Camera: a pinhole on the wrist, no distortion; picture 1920 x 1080 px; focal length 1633.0 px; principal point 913.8 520.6 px. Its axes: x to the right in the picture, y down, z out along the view. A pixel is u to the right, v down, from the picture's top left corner.
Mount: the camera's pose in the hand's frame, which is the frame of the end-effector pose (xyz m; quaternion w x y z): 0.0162 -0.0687 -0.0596 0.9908 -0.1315 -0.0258 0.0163
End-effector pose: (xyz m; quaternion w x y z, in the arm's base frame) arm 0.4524 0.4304 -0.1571 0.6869 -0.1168 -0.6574 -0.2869
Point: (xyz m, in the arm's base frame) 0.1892 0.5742 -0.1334
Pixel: 907 297
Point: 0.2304 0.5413 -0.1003
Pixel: 1098 340
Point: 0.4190 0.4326 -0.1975
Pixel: 74 884
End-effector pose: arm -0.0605 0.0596 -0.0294 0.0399 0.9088 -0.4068 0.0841
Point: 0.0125 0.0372 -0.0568
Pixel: 1707 540
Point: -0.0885 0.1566 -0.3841
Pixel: 283 208
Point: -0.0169 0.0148 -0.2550
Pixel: 1021 445
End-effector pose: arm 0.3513 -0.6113 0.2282 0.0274 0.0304 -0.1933 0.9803
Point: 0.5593 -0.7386 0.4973
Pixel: 107 427
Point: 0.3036 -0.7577 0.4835
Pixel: 1201 586
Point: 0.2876 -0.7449 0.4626
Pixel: 1289 607
